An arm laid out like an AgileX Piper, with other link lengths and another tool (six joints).
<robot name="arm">
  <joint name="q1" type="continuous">
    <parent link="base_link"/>
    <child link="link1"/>
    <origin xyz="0 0 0.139"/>
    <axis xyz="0 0 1"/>
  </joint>
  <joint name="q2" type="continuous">
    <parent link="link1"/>
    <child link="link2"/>
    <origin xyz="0 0 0" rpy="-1.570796 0 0"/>
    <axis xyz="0 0 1"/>
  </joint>
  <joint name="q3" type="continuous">
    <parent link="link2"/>
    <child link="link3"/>
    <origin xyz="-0.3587 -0.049 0"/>
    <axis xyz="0 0 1"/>
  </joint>
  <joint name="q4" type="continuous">
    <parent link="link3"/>
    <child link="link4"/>
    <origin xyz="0.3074 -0.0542 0" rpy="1.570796 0 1.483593"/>
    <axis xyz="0 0 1"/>
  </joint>
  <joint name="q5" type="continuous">
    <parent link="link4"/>
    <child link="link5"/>
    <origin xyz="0 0 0" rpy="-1.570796 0 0"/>
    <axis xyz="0 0 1"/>
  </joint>
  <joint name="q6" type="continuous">
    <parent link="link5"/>
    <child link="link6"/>
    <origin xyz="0 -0.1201 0" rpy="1.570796 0 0"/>
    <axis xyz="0 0 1"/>
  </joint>
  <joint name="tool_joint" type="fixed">
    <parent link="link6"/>
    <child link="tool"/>
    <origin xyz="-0.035 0.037 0.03" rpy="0.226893 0 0.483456"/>
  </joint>
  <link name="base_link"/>
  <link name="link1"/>
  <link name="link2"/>
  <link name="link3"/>
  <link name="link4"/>
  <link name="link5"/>
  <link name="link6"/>
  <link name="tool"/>
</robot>
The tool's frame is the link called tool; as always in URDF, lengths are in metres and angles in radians. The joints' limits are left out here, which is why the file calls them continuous.
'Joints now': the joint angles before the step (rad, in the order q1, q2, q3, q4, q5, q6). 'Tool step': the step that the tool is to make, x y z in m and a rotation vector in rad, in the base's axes. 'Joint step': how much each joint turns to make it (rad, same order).
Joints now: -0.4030, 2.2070, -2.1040, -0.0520, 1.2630, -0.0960
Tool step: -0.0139, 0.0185, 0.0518, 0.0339, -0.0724, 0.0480
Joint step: -0.0001, -0.0832, 0.0014, 0.0750, 0.0277, -0.0490
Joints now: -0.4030, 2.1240, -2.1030, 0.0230, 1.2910, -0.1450
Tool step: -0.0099, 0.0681, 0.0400, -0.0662, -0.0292, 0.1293
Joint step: 0.1091, -0.1059, 0.0559, -0.0430, 0.0001, -0.0260
